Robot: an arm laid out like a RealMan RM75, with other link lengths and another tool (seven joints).
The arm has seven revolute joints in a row. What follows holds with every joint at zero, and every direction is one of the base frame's.
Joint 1 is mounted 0.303 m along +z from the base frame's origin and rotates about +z.
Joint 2 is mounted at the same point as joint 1 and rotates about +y.
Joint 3 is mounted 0.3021 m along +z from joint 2 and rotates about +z.
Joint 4 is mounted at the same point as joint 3 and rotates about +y.
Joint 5 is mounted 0.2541 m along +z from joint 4 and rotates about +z.
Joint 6 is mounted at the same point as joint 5 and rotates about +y.
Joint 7 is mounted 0.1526 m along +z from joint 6 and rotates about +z.
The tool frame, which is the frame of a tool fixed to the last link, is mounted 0.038 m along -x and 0.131 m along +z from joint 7; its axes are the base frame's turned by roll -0.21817, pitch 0 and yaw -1.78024 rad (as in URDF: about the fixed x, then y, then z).
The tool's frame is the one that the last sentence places.
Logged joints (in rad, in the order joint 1, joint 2, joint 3, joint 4, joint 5, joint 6, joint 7), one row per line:
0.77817, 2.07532, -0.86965, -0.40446, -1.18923, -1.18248, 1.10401
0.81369, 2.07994, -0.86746, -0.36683, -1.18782, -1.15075, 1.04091
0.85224, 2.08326, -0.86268, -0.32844, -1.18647, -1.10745, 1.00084
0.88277, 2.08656, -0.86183, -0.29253, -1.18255, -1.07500, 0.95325
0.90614, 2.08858, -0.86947, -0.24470, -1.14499, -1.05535, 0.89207
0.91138, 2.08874, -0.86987, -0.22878, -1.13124, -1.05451, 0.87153
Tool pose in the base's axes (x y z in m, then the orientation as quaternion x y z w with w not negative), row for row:
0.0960, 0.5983, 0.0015, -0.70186, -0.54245, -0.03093, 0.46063
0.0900, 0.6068, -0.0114, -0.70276, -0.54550, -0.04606, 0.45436
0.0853, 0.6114, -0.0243, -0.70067, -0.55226, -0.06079, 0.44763
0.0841, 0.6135, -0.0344, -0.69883, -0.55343, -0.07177, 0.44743
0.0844, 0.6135, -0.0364, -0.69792, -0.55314, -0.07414, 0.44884
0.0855, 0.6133, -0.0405, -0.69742, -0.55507, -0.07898, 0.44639
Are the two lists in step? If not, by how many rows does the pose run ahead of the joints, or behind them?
The pose runs 1 row ahead of the joints: the pose in row i belongs to the joints in row i + 1.
